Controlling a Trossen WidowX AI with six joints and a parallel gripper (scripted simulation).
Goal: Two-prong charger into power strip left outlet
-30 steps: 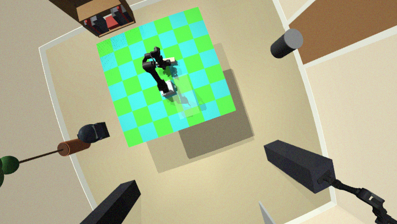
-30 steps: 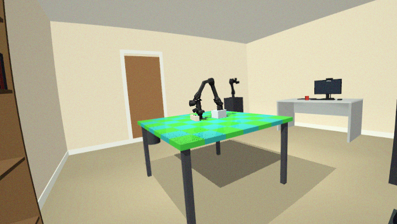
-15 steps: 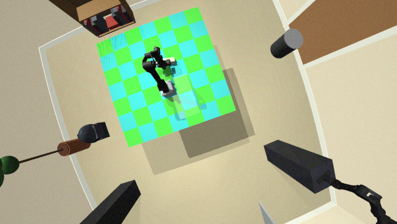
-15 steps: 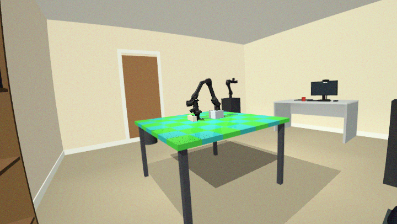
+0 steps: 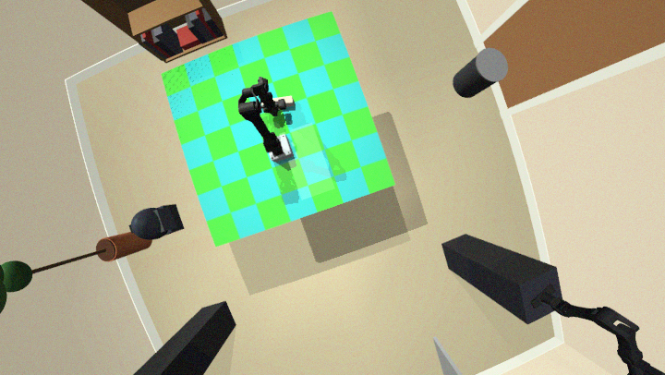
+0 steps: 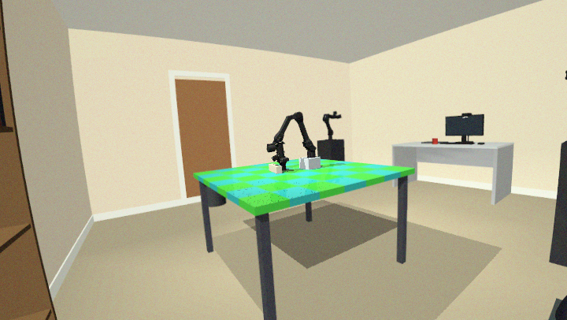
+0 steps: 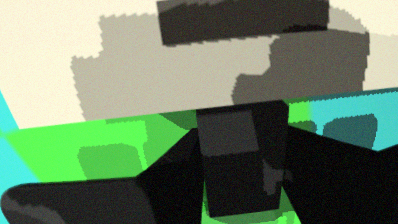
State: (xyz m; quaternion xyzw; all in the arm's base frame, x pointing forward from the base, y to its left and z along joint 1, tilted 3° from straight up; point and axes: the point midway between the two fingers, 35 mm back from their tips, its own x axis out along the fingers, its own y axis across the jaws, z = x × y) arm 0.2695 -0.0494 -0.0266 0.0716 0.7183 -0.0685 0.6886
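The black two-prong charger lies 2 cm ahead of my gripper tip and 1 cm above it.
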